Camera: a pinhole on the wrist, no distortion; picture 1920 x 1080 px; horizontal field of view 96.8 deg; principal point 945.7 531.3 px. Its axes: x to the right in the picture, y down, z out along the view. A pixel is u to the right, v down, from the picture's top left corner.
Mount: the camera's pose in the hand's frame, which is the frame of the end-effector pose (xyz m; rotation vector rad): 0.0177 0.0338 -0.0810 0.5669 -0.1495 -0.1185
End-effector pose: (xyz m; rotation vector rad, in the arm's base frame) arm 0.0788 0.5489 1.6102 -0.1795 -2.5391 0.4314
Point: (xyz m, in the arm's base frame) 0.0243 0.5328 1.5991
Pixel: 1214.0 729.2
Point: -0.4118 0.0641 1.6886
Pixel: 1618.5 232.7
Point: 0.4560 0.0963 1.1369
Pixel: 97.7 409.6
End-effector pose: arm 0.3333 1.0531 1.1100 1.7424 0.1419 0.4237
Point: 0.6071 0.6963 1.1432
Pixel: outside the picture
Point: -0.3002 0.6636 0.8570
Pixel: outside the picture
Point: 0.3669 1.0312 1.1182
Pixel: 1138.5 853.0
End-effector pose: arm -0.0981 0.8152 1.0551 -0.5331 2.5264 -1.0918
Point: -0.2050 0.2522 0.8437
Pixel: 1745.9 762.3
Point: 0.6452 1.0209 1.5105
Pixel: outside the picture
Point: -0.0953 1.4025 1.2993
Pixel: behind the camera
